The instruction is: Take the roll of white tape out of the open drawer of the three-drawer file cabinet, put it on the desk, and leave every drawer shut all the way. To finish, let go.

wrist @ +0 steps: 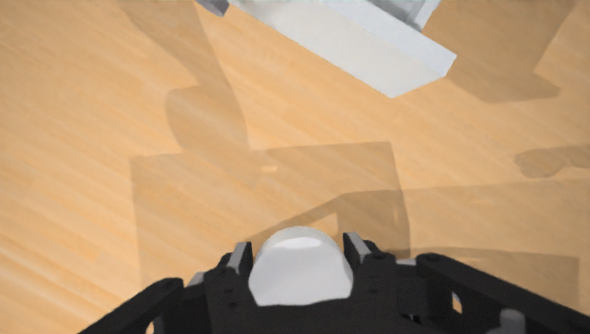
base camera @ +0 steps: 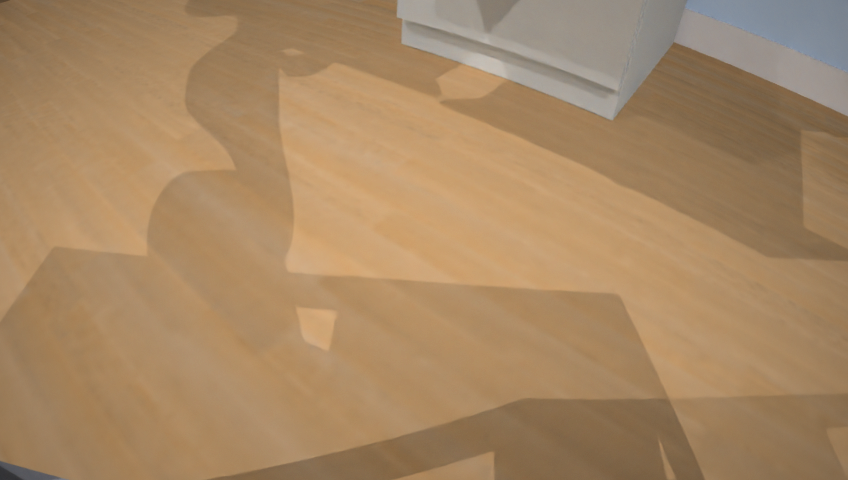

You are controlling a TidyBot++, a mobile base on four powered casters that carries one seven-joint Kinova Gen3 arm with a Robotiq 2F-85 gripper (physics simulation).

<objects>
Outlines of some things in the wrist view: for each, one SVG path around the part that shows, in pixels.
My gripper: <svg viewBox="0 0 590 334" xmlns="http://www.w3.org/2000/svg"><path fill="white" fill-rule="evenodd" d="M590 316L442 254L420 254L416 256L416 265L397 264L395 255L380 251L374 242L362 240L357 232L343 233L344 256L353 272L353 284L350 296L347 298L328 299L307 305L275 304L258 306L248 283L253 267L251 242L237 243L233 252L221 257L215 268L203 274L204 282L184 287L182 278L163 278L140 291L77 334L146 334L152 321L154 334L590 334ZM400 314L418 315L422 325L400 316ZM452 292L457 295L461 302L462 314L453 309Z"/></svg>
A roll of white tape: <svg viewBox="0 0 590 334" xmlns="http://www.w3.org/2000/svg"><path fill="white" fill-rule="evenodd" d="M248 280L249 288L258 306L275 304L307 305L328 299L349 297L353 284L353 272L340 247L329 235L316 228L293 226L276 232L263 243L256 255Z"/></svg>
</objects>
